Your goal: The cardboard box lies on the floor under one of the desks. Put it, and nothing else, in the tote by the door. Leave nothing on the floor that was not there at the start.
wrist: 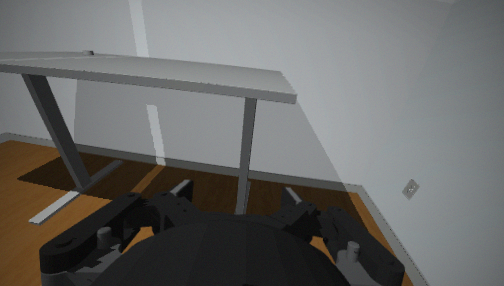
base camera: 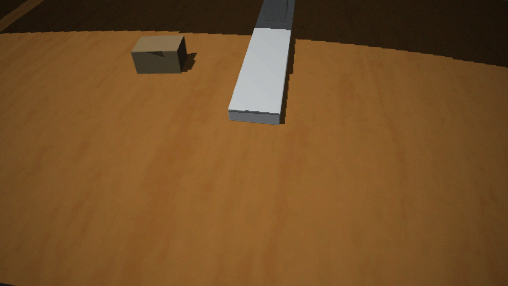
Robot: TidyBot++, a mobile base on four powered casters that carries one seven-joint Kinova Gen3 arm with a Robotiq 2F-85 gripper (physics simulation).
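Places are measured from the arm's base along level axes (x left, y back, z up), in centimetres.
Where they show: gripper, fingertip midpoint: (wrist: 237,193).
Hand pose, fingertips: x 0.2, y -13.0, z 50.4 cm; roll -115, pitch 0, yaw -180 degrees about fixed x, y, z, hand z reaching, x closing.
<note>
After its pixels a point has its place.
The cardboard box (base camera: 158,62) {x 20.5, y -58.6, z -37.1 cm} is small and tan and sits on the floor at the upper left in the base camera view, a little left of a white desk foot and apart from it. It does not show in the wrist view, where the gripper covers part of the floor. My gripper (wrist: 237,193) {x 0.2, y -13.0, z 50.4 cm} is open, with no object between its fingers. It points toward the desk (wrist: 175,75) {x 20.9, y -50.7, z 55.3 cm}, with the desk's right leg (wrist: 248,135) {x -2.1, y -76.0, z 26.5 cm} behind the gap between the fingertips. The tote does not show in either view.
The near desk foot (base camera: 261,72) {x 1.1, y -55.4, z -37.2 cm} runs back toward a grey part at the top of the base camera view. The desk's left leg (wrist: 57,130) {x 119.5, y -91.4, z 10.8 cm} stands on another foot (wrist: 55,206) {x 123.6, y -71.6, z -37.2 cm}. A wall is behind the desk, and another wall with an outlet (wrist: 410,189) {x -107.6, y -73.8, z 0.2 cm} is at the right.
</note>
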